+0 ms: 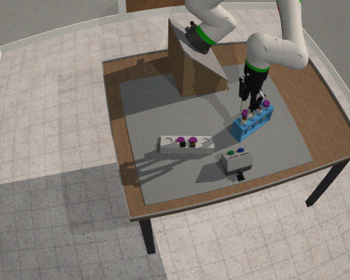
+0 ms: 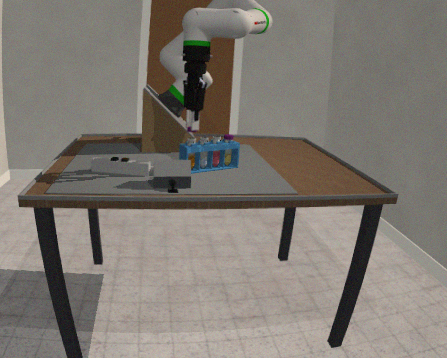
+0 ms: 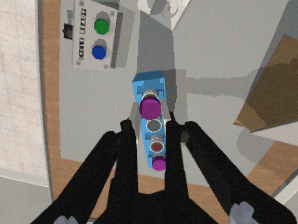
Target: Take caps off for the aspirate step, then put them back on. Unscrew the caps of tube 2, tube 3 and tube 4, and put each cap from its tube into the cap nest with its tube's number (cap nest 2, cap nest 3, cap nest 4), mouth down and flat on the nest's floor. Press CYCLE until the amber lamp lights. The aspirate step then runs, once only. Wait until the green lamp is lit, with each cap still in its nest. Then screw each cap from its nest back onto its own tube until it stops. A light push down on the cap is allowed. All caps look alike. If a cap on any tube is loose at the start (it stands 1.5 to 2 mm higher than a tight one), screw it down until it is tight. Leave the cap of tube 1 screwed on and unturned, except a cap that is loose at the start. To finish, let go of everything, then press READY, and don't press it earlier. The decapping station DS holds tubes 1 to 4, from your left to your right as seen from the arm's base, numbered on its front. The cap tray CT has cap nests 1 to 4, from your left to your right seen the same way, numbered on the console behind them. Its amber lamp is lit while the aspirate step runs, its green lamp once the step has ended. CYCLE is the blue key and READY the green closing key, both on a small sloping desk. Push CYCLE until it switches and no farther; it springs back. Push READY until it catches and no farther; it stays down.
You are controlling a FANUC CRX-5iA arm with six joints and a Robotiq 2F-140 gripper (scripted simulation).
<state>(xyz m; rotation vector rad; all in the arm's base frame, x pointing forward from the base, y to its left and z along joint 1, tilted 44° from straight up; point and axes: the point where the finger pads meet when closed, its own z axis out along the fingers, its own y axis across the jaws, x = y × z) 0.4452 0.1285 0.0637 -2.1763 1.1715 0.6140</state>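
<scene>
My hand is 12 cm short of the blue key, 12 cm above it and 3 cm to the left of it. Round my hand: green key 13 cm ahead, 12 cm below, 8 cm to the right; then sloping key desk 14 cm ahead, 13 cm below, 5 cm to the right.
</scene>
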